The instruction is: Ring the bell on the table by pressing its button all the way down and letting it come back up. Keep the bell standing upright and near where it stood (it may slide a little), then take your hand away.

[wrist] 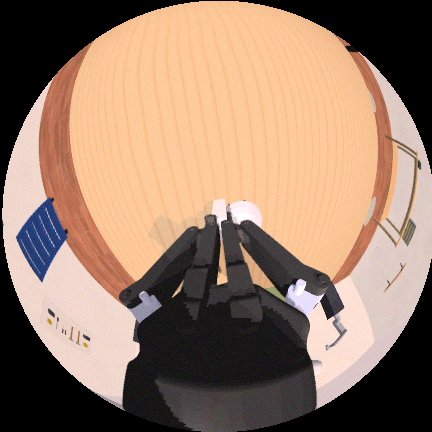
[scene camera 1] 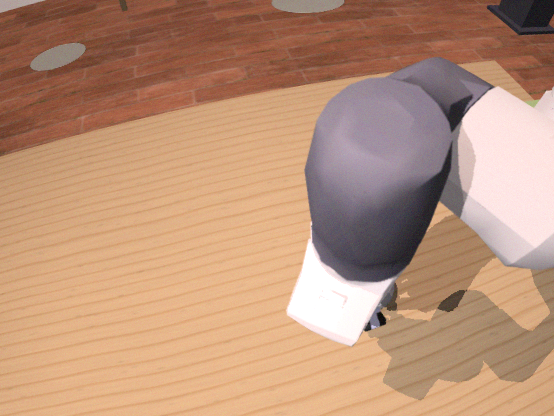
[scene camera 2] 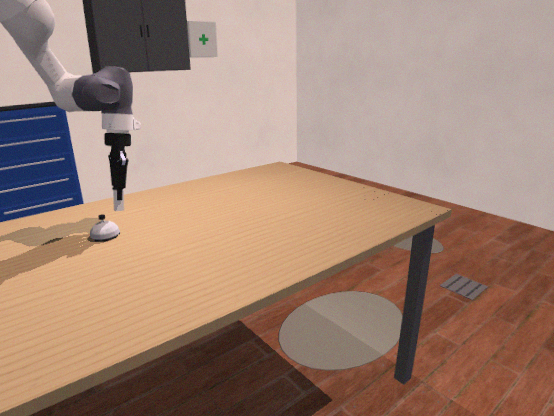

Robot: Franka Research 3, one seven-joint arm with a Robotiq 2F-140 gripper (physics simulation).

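Observation:
The bell (scene camera 2: 104,231) (wrist: 248,213) is a pale dome on a dark base, standing upright on the table (scene camera 2: 240,225) (wrist: 220,100). Its small dark button (scene camera 2: 102,217) stands up from the top in scene camera 2. My gripper (scene camera 2: 118,205) (wrist: 220,207) is shut and empty, pointing down. In scene camera 2 its pale fingertips show a little right of the button and slightly higher, apart from the bell. In the wrist view the bell shows right of the fingertips, partly hidden by a finger. In scene camera 1 the arm's hand hides the fingertips and most of the bell.
The arm's dark wrist joint (scene camera 1: 377,175) (scene camera 2: 107,90) is above the table and casts a shadow on it. A blue drawer cabinet (scene camera 2: 32,160) (wrist: 42,240) and a dark wall cupboard (scene camera 2: 140,35) are beyond the table. The table's right corner and leg (scene camera 2: 415,305) show in scene camera 2.

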